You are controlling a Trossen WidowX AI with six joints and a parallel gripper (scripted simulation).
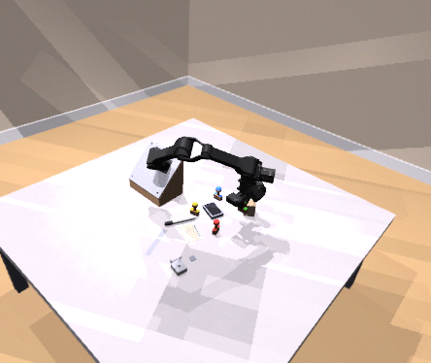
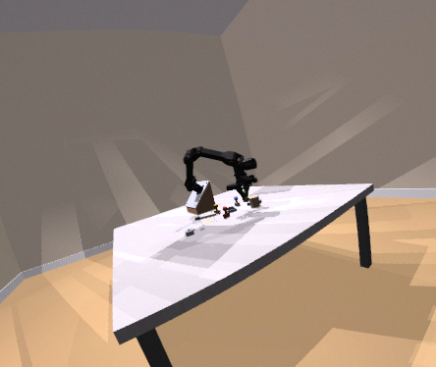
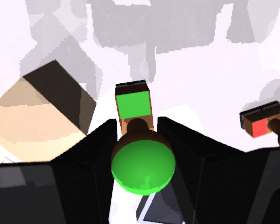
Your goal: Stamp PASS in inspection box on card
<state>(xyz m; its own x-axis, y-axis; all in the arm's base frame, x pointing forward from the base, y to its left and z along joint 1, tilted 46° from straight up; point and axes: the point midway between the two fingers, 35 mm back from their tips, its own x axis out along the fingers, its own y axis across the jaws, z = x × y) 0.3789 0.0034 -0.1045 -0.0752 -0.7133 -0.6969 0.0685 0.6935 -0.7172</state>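
The dark ink pad lies 130 mm behind my gripper tip, 40 mm to the right of it and 70 mm below it. Round my gripper tip: green-knobbed stamp: right at my gripper tip; then cardboard box: 60 mm to the left, 40 mm below; then red stamp: 40 mm behind, 130 mm to the right, 50 mm below.
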